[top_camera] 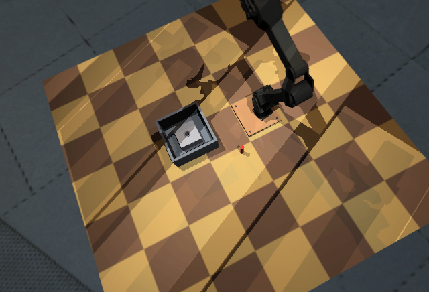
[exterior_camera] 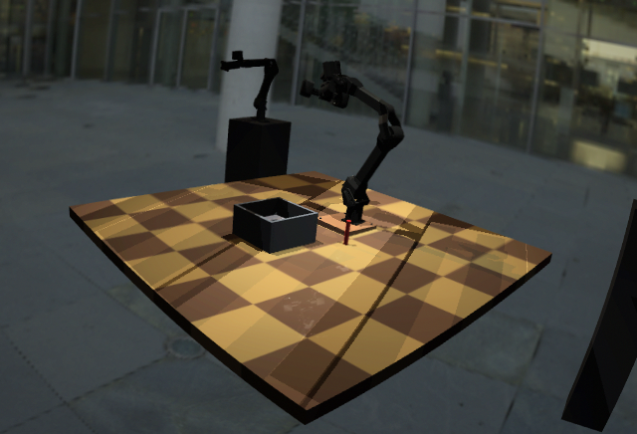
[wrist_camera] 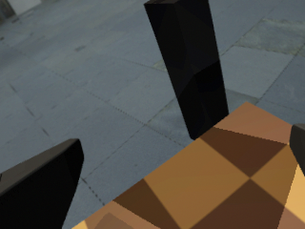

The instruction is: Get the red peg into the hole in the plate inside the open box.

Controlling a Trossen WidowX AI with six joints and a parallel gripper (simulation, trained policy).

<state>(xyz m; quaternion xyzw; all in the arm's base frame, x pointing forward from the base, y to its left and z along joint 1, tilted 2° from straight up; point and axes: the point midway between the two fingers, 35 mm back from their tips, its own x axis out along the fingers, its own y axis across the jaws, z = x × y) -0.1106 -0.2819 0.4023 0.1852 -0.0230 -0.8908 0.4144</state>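
Right now my gripper tip is 320 mm short of the red peg, 380 mm to the right of it and 370 mm above it. Round my gripper tip: dark box: 460 mm ahead, 200 mm to the left, 380 mm below; grey plate: 460 mm ahead, 200 mm to the left, 360 mm below.
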